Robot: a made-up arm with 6 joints.
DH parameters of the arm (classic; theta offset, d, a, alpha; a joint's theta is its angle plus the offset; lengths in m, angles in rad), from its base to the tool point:
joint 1: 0 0.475 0.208 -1.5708
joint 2: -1.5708 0 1.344 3.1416
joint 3: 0 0 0.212 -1.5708
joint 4: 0 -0.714 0 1.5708
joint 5: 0 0 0 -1.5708
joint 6: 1.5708 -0.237 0 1.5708
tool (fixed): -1.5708 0 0 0
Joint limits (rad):
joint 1: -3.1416..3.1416
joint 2: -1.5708..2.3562
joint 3: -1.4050..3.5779
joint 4: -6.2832..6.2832
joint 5: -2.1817..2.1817
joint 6: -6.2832..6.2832
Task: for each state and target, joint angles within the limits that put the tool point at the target. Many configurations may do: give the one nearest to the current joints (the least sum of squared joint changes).
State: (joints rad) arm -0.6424 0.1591 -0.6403 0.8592 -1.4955 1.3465
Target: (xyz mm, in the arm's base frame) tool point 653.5 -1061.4 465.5
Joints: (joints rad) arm -0.8789 0.9680 -0.7877 0.8605 -1.3184 1.3465
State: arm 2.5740 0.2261 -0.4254 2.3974 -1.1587 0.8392
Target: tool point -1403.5 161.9 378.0
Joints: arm 3.1178 0.9191 -0.9094 2.4215 -0.9657 0.8392
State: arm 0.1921 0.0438 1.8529 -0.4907 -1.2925 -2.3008
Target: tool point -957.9 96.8 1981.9
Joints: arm 0.0399 -0.3547 2.4207 -0.6090 -1.4747 -2.3008
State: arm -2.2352 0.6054 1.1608 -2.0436 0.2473 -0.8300
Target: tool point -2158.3 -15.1 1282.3
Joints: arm -3.0911 0.8540 0.6041 -2.0935 0.4750 -0.8300
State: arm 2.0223 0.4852 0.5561 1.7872 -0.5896 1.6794
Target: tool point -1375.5 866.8 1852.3
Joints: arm 2.6537 0.3613 0.2400 1.7406 -0.5436 1.6794
